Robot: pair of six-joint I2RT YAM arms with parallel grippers.
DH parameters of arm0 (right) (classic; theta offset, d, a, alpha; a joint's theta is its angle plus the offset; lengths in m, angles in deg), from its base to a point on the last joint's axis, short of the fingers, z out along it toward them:
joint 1: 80.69 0.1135 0.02 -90
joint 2: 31.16 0 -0.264 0
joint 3: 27.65 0 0.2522 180
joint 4: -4.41 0 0.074 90
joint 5: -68.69 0 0 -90
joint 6: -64.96 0.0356 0 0
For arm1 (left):
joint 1: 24.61 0.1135 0.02 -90
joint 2: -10.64 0 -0.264 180
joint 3: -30.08 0 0.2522 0
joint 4: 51.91 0 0.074 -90
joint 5: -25.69 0 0 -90
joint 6: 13.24 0.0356 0 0
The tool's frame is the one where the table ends.
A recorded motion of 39 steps. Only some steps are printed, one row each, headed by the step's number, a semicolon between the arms.
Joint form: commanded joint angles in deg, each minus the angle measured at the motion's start. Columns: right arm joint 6, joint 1, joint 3, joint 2, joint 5, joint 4; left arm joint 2, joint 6, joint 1, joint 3, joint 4, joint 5.
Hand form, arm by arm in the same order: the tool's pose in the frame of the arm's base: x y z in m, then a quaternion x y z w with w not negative. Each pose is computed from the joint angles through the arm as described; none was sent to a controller.
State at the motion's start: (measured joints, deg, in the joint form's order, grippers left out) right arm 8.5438 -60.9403 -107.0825 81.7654 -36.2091 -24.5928; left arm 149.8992 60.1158 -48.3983 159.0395 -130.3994 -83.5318
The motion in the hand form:
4: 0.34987 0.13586 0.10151 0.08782 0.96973 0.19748 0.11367; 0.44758 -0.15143 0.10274 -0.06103 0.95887 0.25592 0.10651
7: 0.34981 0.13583 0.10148 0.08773 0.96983 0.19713 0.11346; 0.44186 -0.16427 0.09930 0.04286 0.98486 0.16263 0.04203
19: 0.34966 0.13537 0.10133 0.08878 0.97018 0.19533 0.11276; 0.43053 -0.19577 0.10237 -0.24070 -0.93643 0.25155 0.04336
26: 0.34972 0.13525 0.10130 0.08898 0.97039 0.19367 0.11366; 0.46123 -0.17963 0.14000 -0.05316 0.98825 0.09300 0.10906
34: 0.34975 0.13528 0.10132 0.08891 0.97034 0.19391 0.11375; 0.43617 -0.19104 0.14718 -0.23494 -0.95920 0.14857 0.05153
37: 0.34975 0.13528 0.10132 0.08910 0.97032 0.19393 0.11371; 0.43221 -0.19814 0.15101 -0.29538 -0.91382 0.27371 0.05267
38: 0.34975 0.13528 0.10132 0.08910 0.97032 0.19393 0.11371; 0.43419 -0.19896 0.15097 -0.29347 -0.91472 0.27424 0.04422
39: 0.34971 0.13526 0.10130 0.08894 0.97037 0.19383 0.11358; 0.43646 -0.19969 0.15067 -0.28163 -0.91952 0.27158 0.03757
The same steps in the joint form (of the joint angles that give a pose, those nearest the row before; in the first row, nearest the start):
4: -0.50 0.09 0.94 2.21 0.13 -2.29; 3.76 -12.00 2.80 -0.98 2.25 51.39
7: -0.52 0.09 0.94 2.21 0.15 -2.34; 3.76 -0.48 1.97 -0.98 1.84 38.49
19: -0.50 0.04 0.94 2.21 0.31 -2.51; 3.76 23.43 1.46 -0.88 2.36 -10.34
26: -0.53 0.04 0.94 2.21 0.52 -2.51; 3.76 -10.95 1.44 8.44 1.00 34.23
34: -0.52 0.04 0.94 2.21 0.50 -2.49; 3.76 22.36 1.44 10.10 -10.97 1.44
37: -0.50 0.04 0.94 2.21 0.50 -2.49; 3.76 31.30 1.44 10.10 -11.63 -12.92
38: -0.50 0.04 0.94 2.21 0.50 -2.49; 3.76 30.71 1.44 10.12 -10.47 -12.92
39: -0.53 0.04 0.94 2.21 0.50 -2.51; 3.76 28.81 1.44 10.10 -9.14 -12.57

